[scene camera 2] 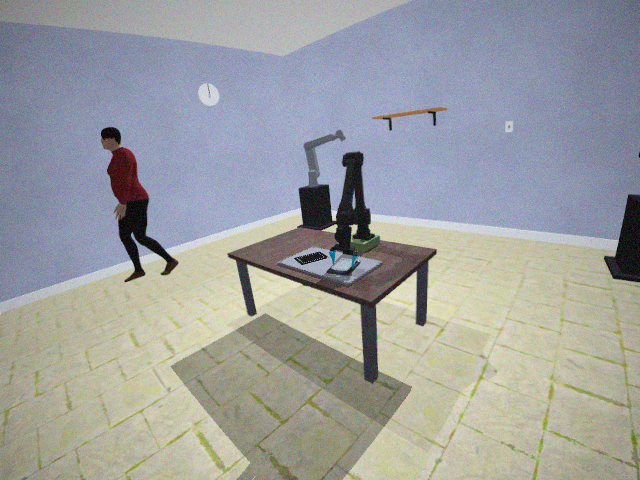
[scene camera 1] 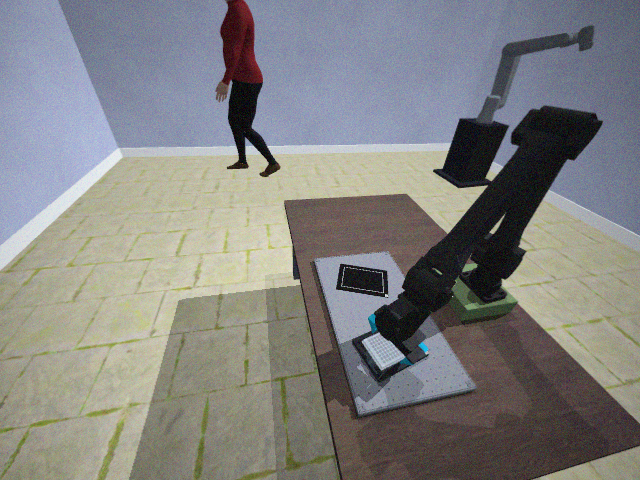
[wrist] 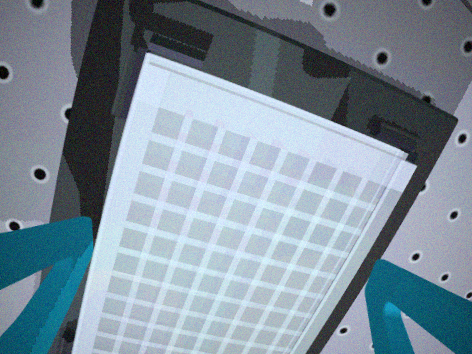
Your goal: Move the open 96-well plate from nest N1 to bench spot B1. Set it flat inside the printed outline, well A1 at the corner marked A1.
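Places are measured from the arm's base along level axes (x ahead, y left, z up), in metres.
Pixels of known places: gripper, fingertip midpoint: (scene camera 2: 342, 265) (scene camera 1: 387, 346) (wrist: 232, 256); arm's base, origin of the base link: (scene camera 2: 363, 237) (scene camera 1: 481, 286).
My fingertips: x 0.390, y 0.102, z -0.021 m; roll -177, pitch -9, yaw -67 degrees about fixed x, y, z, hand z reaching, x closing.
For each thing: its top centre in the pictures, then the offset to it from my fingertips. "spot": a spot on its surface instead. Level surfaces: height alone.
- white 96-well plate, middle of its top: (wrist: 219, 299) (scene camera 1: 391, 343) (scene camera 2: 343, 263) dy -0.002, dx -0.013, dz +0.007 m
- dark nest N1, middle of its top: (wrist: 220, 283) (scene camera 1: 390, 344) (scene camera 2: 343, 264) dy -0.003, dx -0.013, dz -0.002 m
- Bench spot B1, surface spot: (scene camera 1: 362, 280) (scene camera 2: 311, 258) spot: dy -0.253, dx -0.044, dz -0.018 m
- brown table, its level: dz -0.033 m
The white 96-well plate (scene camera 1: 381, 350) (scene camera 2: 343, 265) (wrist: 225, 225) sits in the dark nest N1 (scene camera 1: 381, 375) (scene camera 2: 334, 272) (wrist: 280, 67); its near end is cut off in the wrist view. My gripper (scene camera 1: 391, 341) (scene camera 2: 343, 261) (wrist: 232, 256) is open, with one cyan finger on each long side of the plate. In the wrist view the left fingertip appears close to the plate's edge and the right one stands a little apart; their height against the plate is hard to tell. Bench spot B1 (scene camera 1: 362, 280) (scene camera 2: 310, 257) is a black patch with a white outline; a small white mark shows at one corner.
Nest and spot are on a grey perforated board (scene camera 1: 330, 299) (scene camera 2: 294, 261) on the brown table (scene camera 1: 351, 222) (scene camera 2: 273, 248). The arm's green base block (scene camera 1: 480, 308) (scene camera 2: 366, 243) stands behind the board. A person (scene camera 1: 242, 67) (scene camera 2: 126, 180) and another grey arm (scene camera 1: 504, 77) (scene camera 2: 311, 160) are beyond the table.
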